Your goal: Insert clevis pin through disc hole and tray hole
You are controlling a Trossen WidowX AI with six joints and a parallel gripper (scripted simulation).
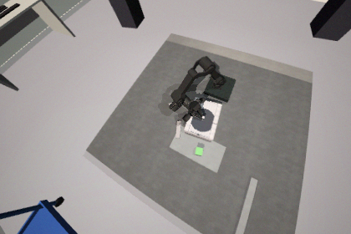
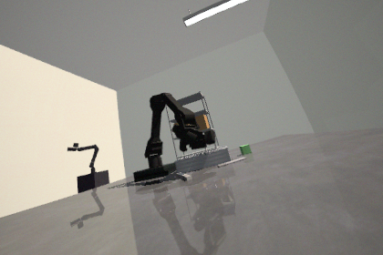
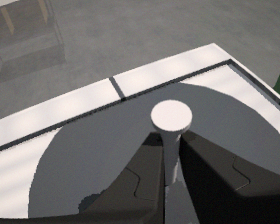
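My gripper tip is 10 mm above the steel clevis pin. Also, from my gripper tip: steel tray (20 mm behind, 40 mm below); dark aluminium disc (30 mm below); green block (190 mm ahead, 20 mm to the left, 70 mm below).
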